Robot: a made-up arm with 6 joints.
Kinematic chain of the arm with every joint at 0, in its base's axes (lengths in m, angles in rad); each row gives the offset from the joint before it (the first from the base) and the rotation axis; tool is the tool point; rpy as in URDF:
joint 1: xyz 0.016 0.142 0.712 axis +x
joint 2: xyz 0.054 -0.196 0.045 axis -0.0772 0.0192 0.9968
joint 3: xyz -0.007 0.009 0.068 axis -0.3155 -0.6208 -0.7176
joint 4: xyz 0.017 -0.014 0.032 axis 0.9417 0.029 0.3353
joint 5: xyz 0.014 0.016 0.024 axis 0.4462 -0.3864 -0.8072
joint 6: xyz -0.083 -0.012 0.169 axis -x
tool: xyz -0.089 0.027 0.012 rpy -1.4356 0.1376 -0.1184
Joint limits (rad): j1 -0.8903..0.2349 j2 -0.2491..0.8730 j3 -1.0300..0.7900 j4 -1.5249..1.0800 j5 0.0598..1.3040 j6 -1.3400..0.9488
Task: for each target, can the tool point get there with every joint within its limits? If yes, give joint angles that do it. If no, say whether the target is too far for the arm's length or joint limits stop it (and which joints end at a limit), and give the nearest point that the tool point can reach.
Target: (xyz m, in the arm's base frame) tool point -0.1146 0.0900 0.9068
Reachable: yes | joints 0.0739 0.2652 -0.1066 -0.7643 0.8083 0.0156
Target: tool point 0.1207 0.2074 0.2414
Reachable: no: joint limits stop it (at a limit: joint 1, joint 3, joint 4, joint 5, joint 6) | nearest point 0.0893 0.1305 0.6514 | short by 0.418 m
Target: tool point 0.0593 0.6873 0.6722
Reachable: no: joint limits stop it (at a limit: joint 1, joint 2, joint 3, joint 5) | nearest point 0.0291 0.3513 0.7901 | short by 0.357 m
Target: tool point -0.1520 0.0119 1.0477
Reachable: yes | joints -0.3379 -0.0573 0.4170 0.7367 0.1929 0.2956
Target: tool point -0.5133 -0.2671 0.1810
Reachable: no: too far | nearest point -0.1650 -0.0628 0.6970 | short by 0.655 m
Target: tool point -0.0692 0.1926 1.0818
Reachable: yes | joints -0.5835 0.2329 -0.5729 -0.3264 0.8149 -0.1058
